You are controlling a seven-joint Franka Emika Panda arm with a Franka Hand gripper.
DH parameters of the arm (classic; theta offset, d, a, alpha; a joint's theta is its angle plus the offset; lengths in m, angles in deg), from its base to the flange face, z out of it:
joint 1: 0 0.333 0 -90
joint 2: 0 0 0 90
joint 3: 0 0.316 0.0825 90
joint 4: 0 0 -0.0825 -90
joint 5: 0 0.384 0 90
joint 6: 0 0 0.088 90
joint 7: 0 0.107 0 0
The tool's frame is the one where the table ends.
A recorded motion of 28 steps. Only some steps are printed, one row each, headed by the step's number.
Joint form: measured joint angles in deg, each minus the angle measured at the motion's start. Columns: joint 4, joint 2, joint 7, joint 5, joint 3, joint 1, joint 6.
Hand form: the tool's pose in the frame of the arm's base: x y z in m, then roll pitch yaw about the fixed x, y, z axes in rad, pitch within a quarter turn. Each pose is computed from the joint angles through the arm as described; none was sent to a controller.
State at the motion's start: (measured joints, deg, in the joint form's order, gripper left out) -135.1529 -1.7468 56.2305 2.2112 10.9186 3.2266 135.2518
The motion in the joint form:
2: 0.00 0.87 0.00 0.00 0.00 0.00 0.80
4: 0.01 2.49 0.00 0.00 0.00 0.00 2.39
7: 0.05 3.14 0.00 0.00 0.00 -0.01 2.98
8: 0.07 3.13 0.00 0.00 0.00 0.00 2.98
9: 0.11 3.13 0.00 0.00 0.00 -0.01 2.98
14: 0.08 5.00 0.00 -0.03 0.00 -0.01 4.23
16: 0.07 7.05 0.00 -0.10 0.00 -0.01 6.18
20: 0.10 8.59 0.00 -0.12 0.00 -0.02 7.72
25: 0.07 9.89 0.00 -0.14 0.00 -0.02 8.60
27: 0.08 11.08 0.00 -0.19 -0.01 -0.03 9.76
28: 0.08 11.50 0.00 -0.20 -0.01 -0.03 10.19
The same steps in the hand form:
2: 0.4862 0.1230 0.3369 -3.1026 0.0036 -0.7618
4: 0.4890 0.1235 0.3255 -3.1000 0.0075 -0.7625
7: 0.4902 0.1237 0.3211 -3.0991 0.0091 -0.7630
8: 0.4903 0.1238 0.3213 -3.0987 0.0088 -0.7628
9: 0.4905 0.1238 0.3216 -3.0981 0.0084 -0.7630
14: 0.4920 0.1241 0.3072 -3.1045 0.0186 -0.7635
16: 0.4943 0.1247 0.2923 -3.1029 0.0235 -0.7638
20: 0.4960 0.1251 0.2814 -3.0999 0.0264 -0.7648
25: 0.4961 0.1253 0.2712 -3.1043 0.0335 -0.7654
27: 0.4970 0.1254 0.2626 -3.1029 0.0358 -0.7660
28: 0.4972 0.1255 0.2596 -3.1020 0.0365 -0.7662

